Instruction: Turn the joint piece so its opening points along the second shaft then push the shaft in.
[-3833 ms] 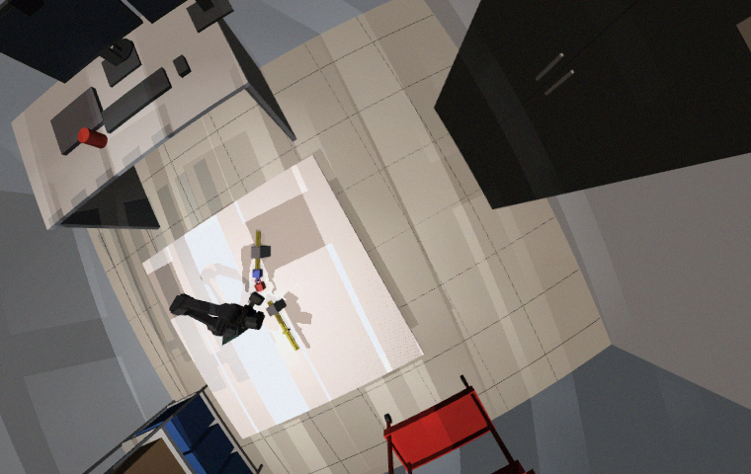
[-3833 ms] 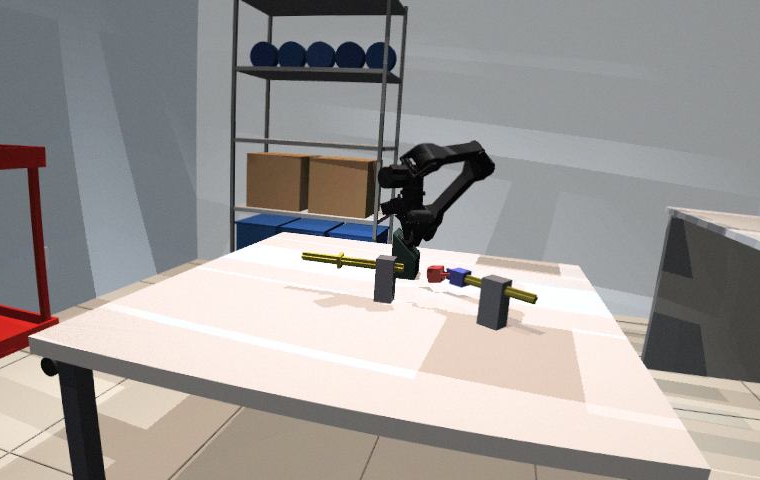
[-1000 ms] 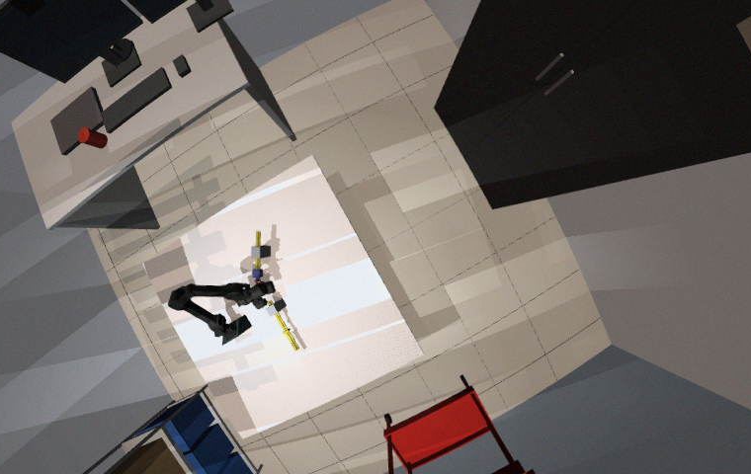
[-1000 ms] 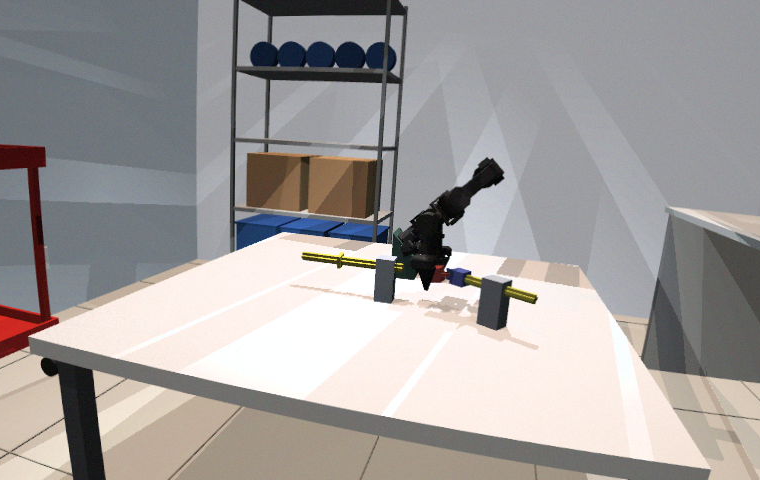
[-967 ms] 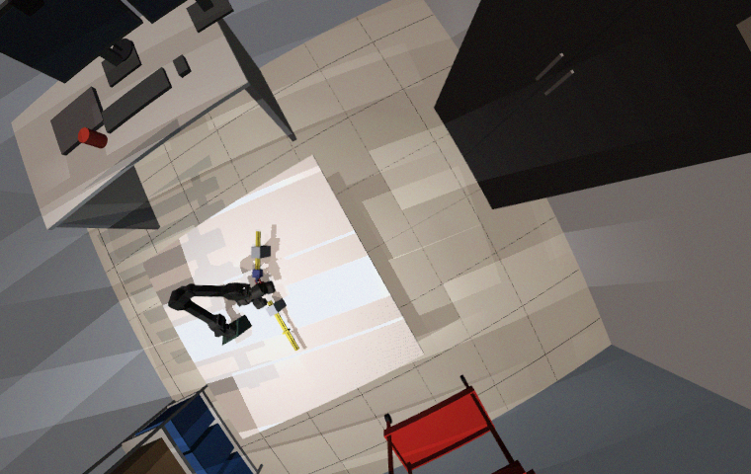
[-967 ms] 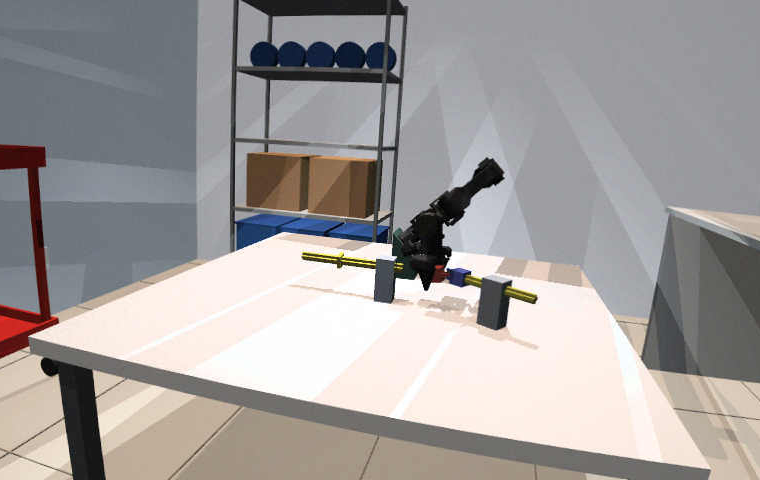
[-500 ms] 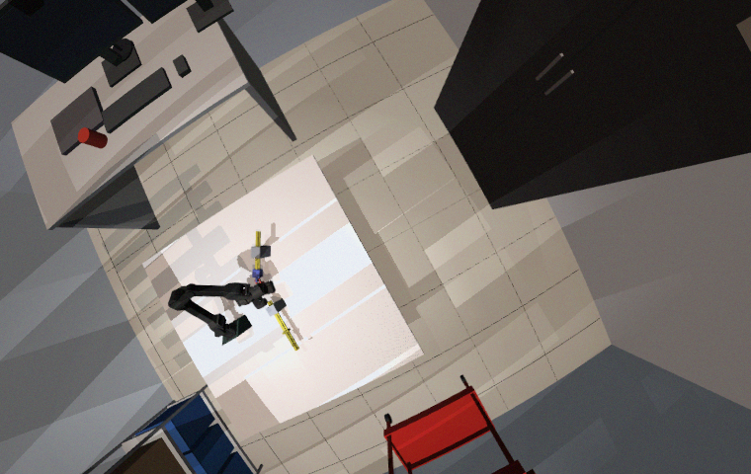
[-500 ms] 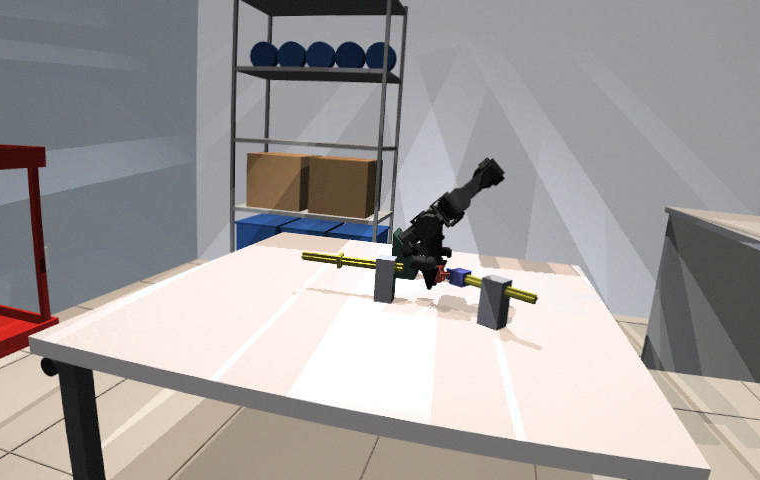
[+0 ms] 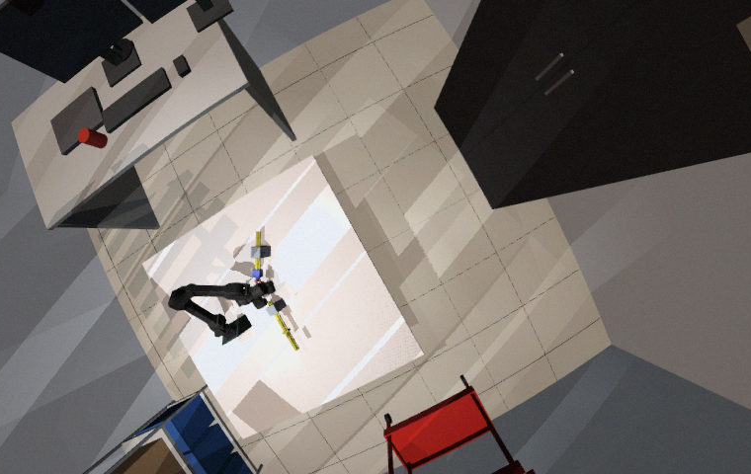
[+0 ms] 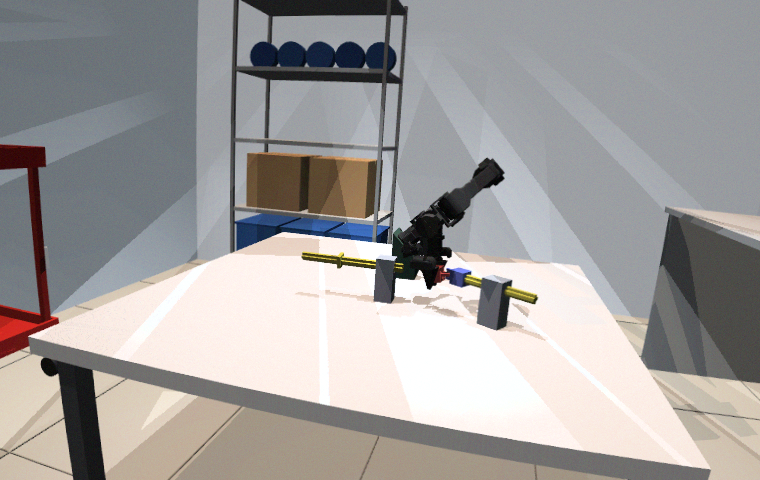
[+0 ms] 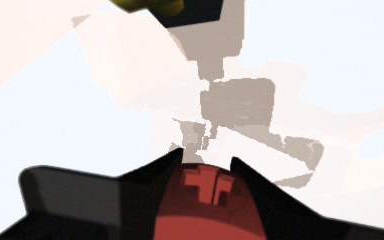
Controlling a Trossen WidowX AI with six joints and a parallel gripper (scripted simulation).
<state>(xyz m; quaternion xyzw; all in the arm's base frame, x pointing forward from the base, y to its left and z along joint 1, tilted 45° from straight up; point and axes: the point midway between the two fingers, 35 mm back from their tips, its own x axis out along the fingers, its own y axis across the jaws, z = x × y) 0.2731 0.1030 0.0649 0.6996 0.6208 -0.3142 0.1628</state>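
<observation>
Now: gripper tip 40 mm below the red joint piece and 10 mm to the right of it.
</observation>
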